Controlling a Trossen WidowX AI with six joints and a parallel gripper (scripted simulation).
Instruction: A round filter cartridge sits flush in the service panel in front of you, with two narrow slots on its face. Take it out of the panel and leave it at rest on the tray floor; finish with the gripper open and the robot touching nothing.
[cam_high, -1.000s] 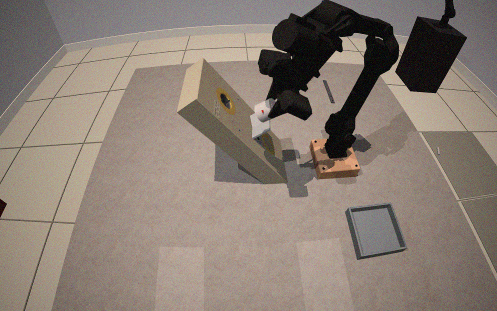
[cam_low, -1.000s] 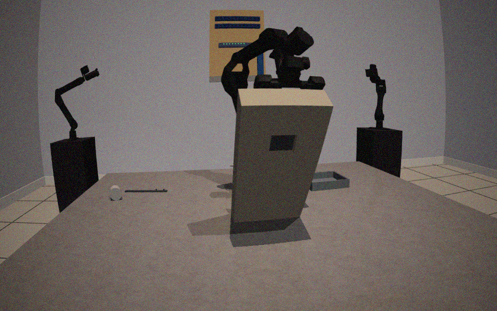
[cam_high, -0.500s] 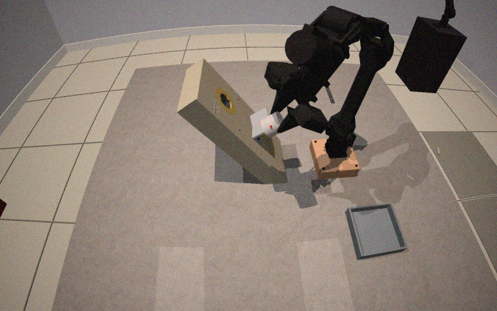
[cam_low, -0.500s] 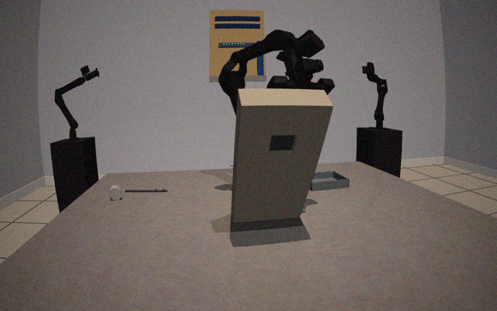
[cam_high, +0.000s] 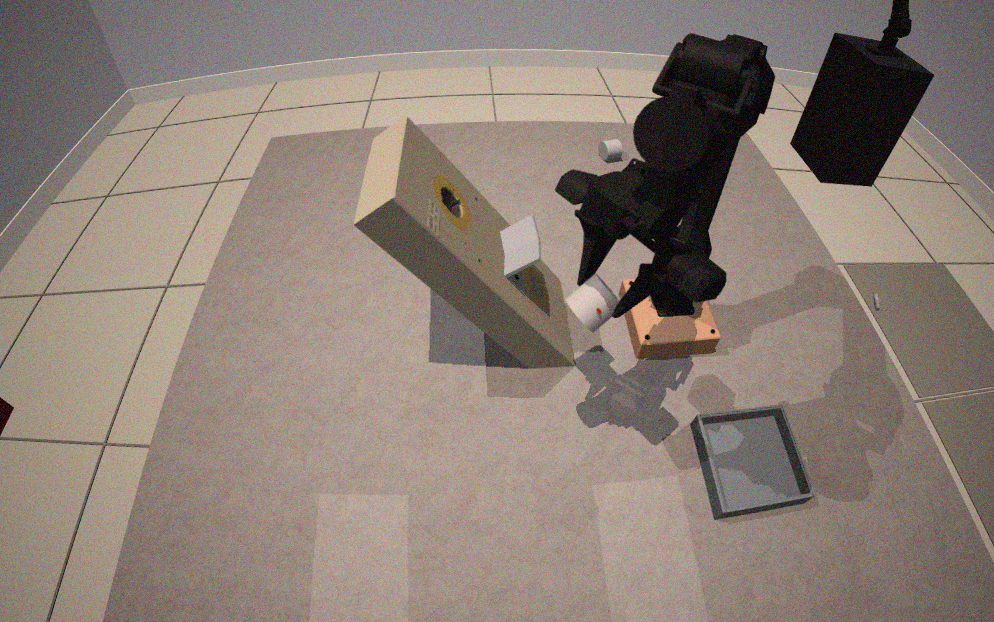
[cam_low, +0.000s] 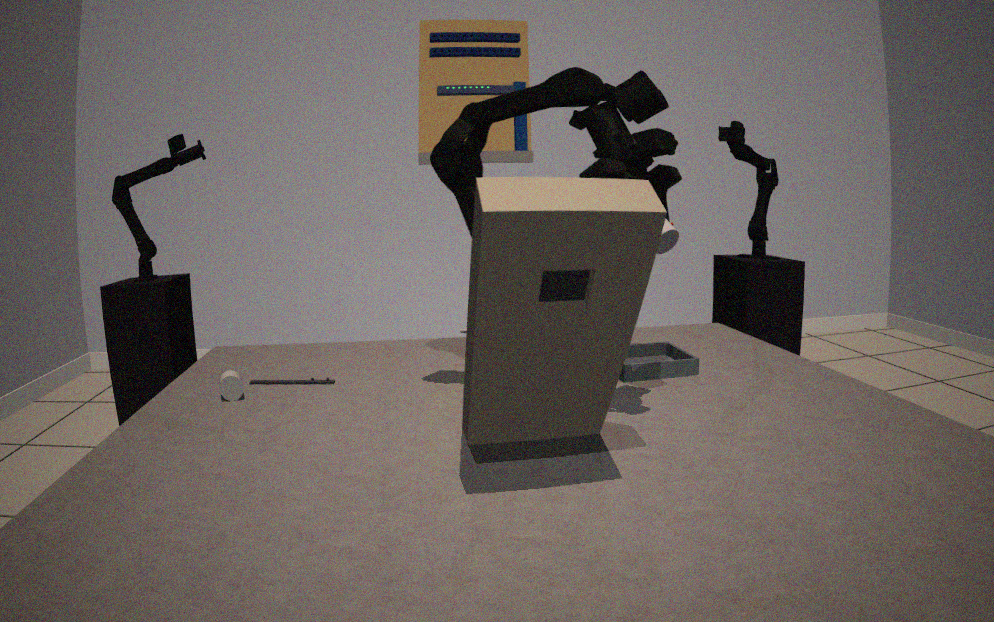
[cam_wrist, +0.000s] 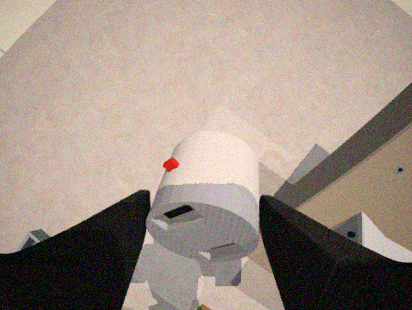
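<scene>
My gripper tip is now 270 mm past the grey tray, 260 mm above it and 90 mm to the right of it. From my gripper tip the other things lie so: grey shelf 190 mm to the right, 120 mm below, 60 mm ahead; then white filter cartridge right at my gripper tip; then beige service panel 190 mm to the right, 120 mm ahead, 100 mm below.
</scene>
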